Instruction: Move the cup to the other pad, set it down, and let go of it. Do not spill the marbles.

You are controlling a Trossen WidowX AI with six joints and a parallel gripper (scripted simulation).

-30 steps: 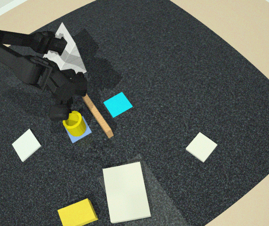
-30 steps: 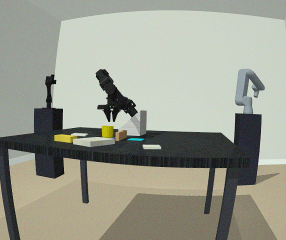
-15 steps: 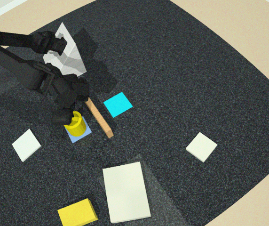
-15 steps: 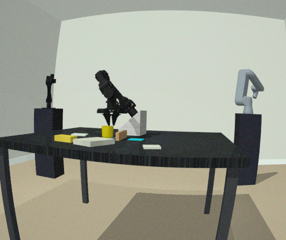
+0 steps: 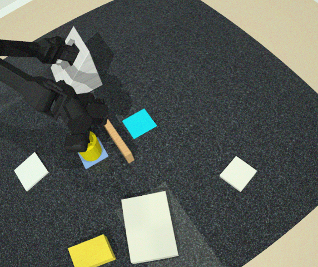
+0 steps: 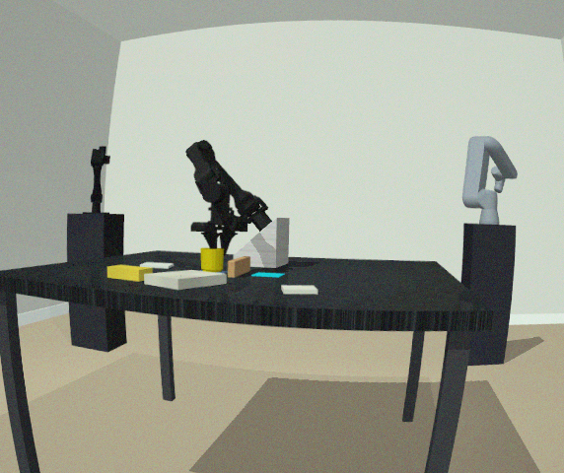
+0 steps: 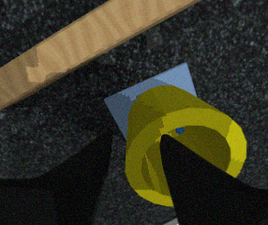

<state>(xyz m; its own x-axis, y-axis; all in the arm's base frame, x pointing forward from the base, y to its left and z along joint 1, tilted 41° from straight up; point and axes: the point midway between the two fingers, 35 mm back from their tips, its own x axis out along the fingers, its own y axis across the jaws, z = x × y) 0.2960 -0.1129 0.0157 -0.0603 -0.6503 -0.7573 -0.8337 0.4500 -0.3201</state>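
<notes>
Now: gripper tip 20 mm to the left of the cup, 20 mm short of it and 10 mm above it. The rest, counted from my gripper tip: wooden bar (70 mm to the left, 40 mm below, 20 mm ahead); then light blue pad (60 mm below, 20 mm to the right, 20 mm ahead); then cyan pad (160 mm to the left, 60 mm below, 20 mm ahead).
</notes>
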